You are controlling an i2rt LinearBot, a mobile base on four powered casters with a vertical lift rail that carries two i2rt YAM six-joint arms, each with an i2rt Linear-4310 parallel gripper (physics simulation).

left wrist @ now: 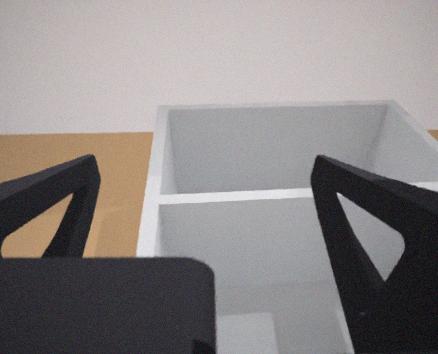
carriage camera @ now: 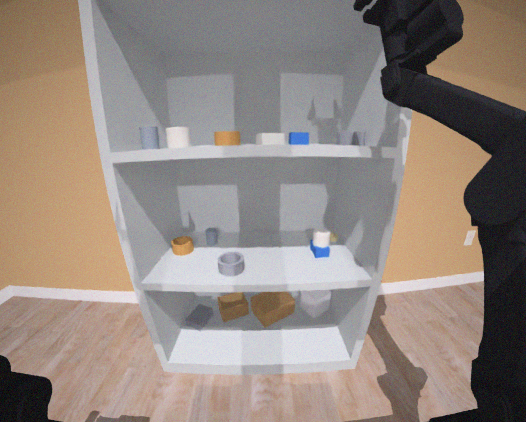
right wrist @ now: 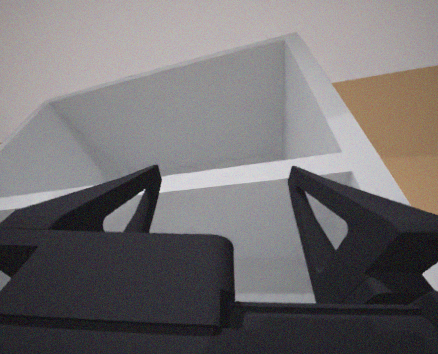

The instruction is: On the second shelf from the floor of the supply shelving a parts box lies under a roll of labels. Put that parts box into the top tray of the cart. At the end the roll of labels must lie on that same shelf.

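Frame: origin at the left arm's base, x ahead, y left, z up, level; centimetres.
Seen in the pictures: left gripper, fingertip midpoint: (left wrist: 207, 167); right gripper, fingertip midpoint: (right wrist: 224, 173).
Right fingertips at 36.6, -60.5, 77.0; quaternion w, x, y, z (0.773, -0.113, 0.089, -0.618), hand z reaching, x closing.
Offsets run from my right fingertips to a thing's top centre, as dx, dy, dz. "pt": to the spot under its first point. Level surfaces: height alone.
The blue parts box @[+32.6, +0.6, -77.4] (carriage camera: 321, 251) sits near the right end of the second shelf from the floor @[dz -81.4] (carriage camera: 275, 267) of the supply shelving. The white roll of labels @[pt +29.5, +1.1, -73.1] (carriage camera: 321, 238) stands upright on top of it. Neither shows in the wrist views. My right gripper (carriage camera: 362, 11) (right wrist: 224, 173) is open and empty, raised high at the upper right in the carriage view, well above the parts box. My left gripper (left wrist: 207, 167) is open and empty, with the upper part of the shelving beyond its fingers. The cart and its top tray do not show.
On the same shelf stand an orange ring @[+36.1, +62.4, -76.4] (carriage camera: 182, 246), a grey ring @[+21.4, +37.9, -76.6] (carriage camera: 231, 264), a small grey cylinder @[+43.7, +50.3, -74.4] (carriage camera: 211, 236) and a small yellow thing (carriage camera: 334, 237) behind the roll. The shelf above holds several items, including a blue box @[+29.8, +12.3, -31.7] (carriage camera: 299, 138). Brown boxes @[+43.9, +20.4, -117.1] (carriage camera: 273, 307) @[+44.2, +43.1, -118.1] (carriage camera: 233, 306) show below.
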